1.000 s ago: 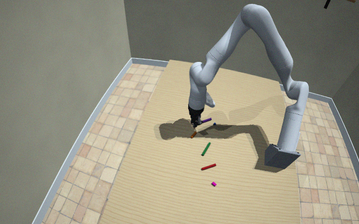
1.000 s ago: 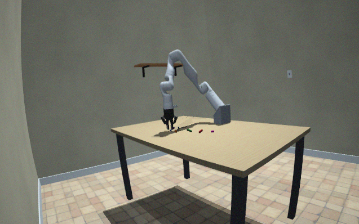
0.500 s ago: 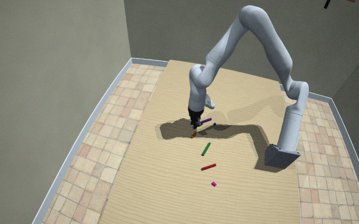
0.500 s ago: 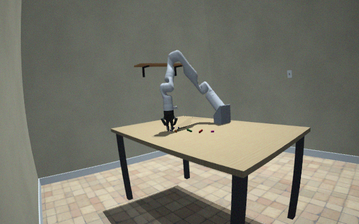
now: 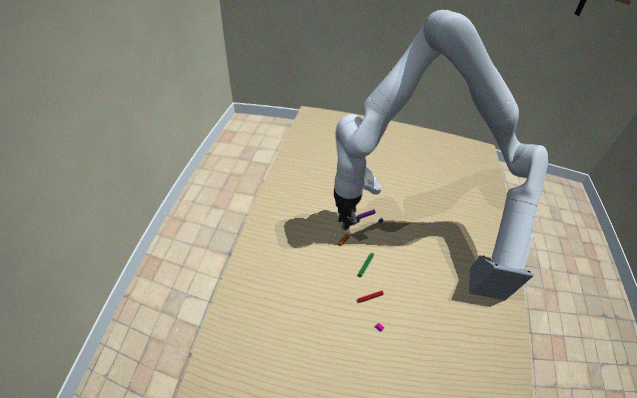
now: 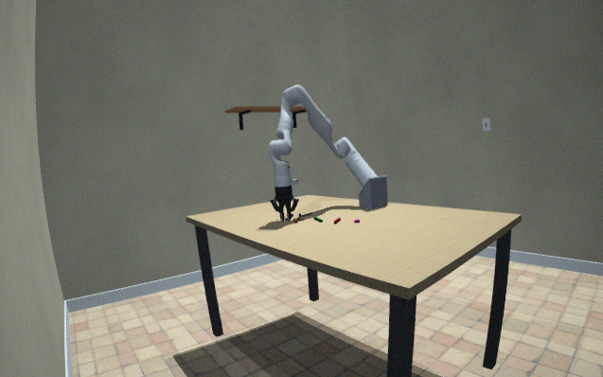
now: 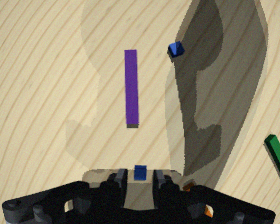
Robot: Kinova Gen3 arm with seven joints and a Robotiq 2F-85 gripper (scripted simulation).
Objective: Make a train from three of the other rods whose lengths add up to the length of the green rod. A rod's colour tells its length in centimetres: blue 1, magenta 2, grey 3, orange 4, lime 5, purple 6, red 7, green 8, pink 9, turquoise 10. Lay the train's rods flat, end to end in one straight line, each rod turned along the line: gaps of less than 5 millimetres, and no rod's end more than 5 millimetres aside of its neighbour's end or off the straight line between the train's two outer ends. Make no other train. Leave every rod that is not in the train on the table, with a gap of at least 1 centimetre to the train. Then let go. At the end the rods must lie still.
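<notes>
The orange rod lies 60 mm to the left of my hand, 10 mm below it and 10 mm behind it. The rest, counted from my hand: green rod: 130 mm to the left, 80 mm behind, 10 mm below; then red rod: 220 mm to the left, 100 mm behind, 10 mm below; then purple rod: 60 mm behind, 50 mm to the right, 10 mm below.
</notes>
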